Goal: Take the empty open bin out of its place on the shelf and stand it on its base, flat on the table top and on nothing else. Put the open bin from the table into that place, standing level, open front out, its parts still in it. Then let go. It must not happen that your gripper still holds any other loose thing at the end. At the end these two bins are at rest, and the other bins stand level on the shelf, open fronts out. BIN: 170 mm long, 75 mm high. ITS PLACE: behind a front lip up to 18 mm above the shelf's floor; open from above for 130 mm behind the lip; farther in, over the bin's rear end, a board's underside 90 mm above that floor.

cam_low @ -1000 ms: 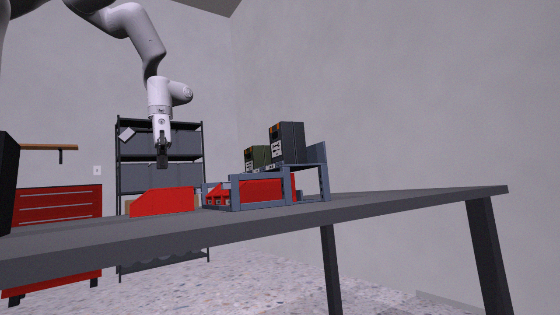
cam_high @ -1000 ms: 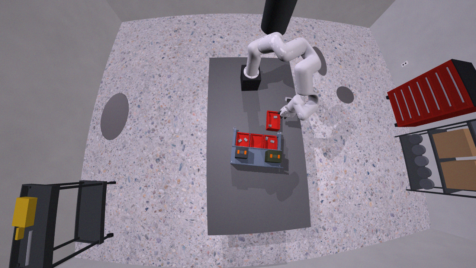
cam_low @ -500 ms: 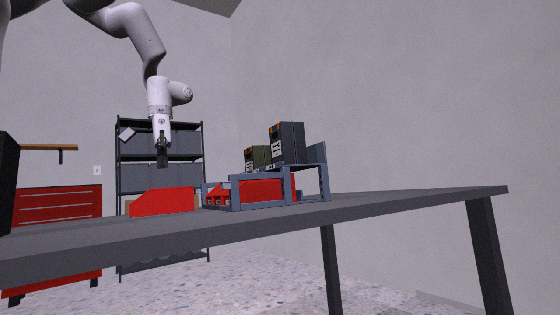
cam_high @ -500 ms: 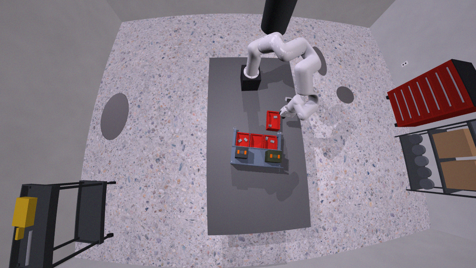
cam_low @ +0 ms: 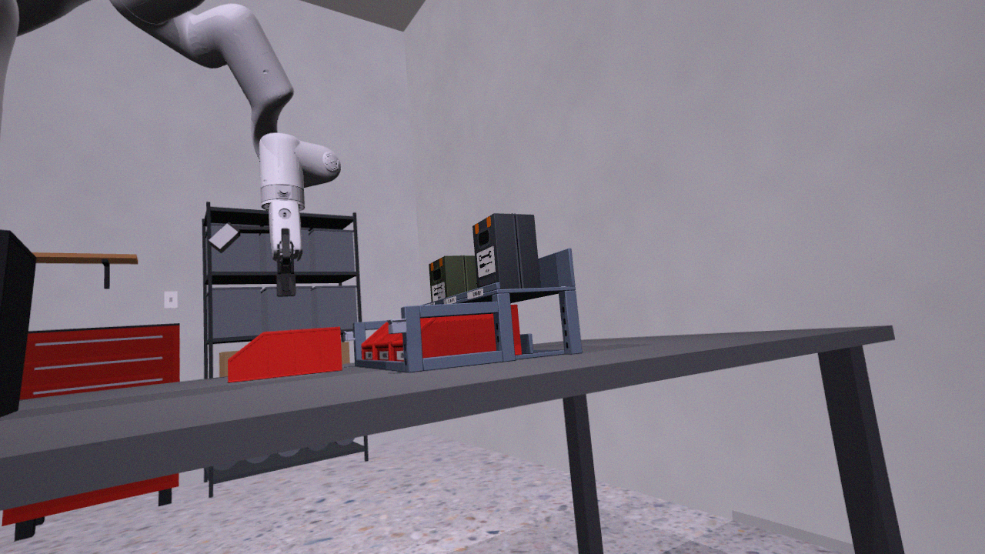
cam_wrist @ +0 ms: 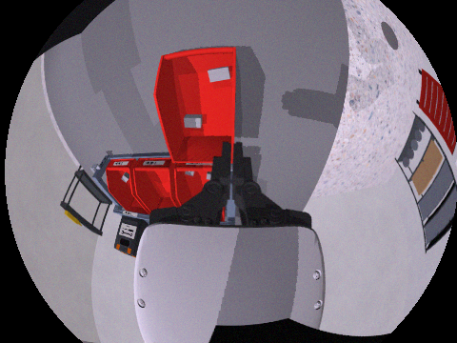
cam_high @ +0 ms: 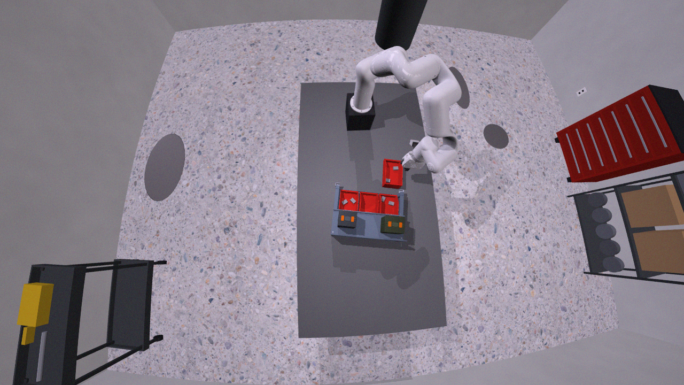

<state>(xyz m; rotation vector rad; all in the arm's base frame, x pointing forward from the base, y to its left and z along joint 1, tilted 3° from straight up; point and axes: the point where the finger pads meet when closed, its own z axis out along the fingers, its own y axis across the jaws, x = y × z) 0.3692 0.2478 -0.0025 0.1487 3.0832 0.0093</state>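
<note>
The shelf lip is 190 mm to the right of my hand, 160 mm below it and 110 mm ahead of it. Also, from my hand: dark grey box (320 mm to the right, 280 mm ahead); green box (310 mm ahead, 90 mm to the right, 10 mm below).
</note>
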